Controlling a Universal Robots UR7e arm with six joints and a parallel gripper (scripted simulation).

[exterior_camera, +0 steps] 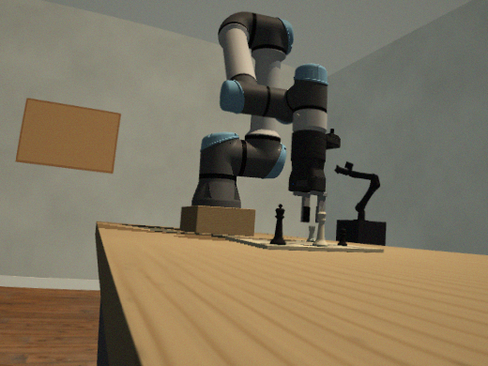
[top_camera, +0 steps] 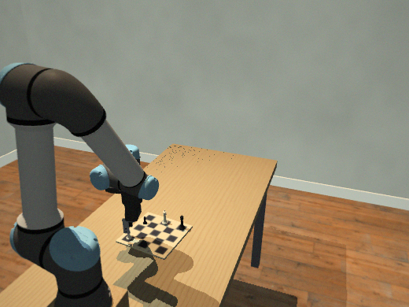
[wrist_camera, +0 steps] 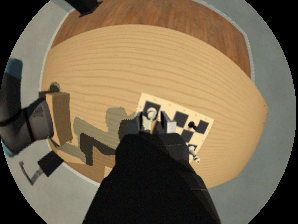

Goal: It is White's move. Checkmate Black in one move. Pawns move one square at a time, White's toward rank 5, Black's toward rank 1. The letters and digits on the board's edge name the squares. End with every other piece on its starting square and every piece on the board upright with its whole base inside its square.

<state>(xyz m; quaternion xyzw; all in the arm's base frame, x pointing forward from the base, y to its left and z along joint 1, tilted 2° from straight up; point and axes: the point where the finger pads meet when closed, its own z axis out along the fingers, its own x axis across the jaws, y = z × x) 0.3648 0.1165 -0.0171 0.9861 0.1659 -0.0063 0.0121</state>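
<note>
The short white piece is 40 mm below my hand. Also, from my hand: chessboard (70 mm ahead, 70 mm to the right, 60 mm below); then black pawn (110 mm ahead, 40 mm below); then tall white piece (150 mm ahead, 70 mm to the right, 30 mm below).
</note>
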